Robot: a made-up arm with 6 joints. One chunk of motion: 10 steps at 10 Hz.
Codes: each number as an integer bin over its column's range. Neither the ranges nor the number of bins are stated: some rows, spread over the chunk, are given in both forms.
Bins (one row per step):
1: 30 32 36 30 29 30
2: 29 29 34 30 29 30
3: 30 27 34 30 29 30
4: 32 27 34 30 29 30
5: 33 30 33 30 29 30
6: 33 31 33 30 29 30
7: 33 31 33 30 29 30
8: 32 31 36 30 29 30
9: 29 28 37 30 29 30
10: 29 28 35 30 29 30
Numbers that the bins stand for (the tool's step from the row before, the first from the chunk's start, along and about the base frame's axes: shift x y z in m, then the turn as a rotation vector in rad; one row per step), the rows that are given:
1: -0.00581 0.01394 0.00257 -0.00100 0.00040 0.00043
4: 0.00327 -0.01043 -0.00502 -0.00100 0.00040 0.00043
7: 0.00781 0.00906 -0.00881 -0.00100 0.00040 0.00043
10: -0.01035 -0.00556 -0.00122 -0.00100 0.00040 0.00043
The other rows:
2: -0.01035 -0.00068 -0.00502 -0.00100 0.00040 0.00043
3: -0.00581 -0.01043 -0.00502 -0.00100 0.00040 0.00043
5: 0.00781 0.00419 -0.00881 -0.00100 0.00040 0.00043
6: 0.00781 0.00906 -0.00881 -0.00100 0.00040 0.00043
8: 0.00327 0.00906 0.00257 -0.00100 0.00040 0.00043
9: -0.01035 -0.00556 0.00637 -0.00100 0.00040 0.00043

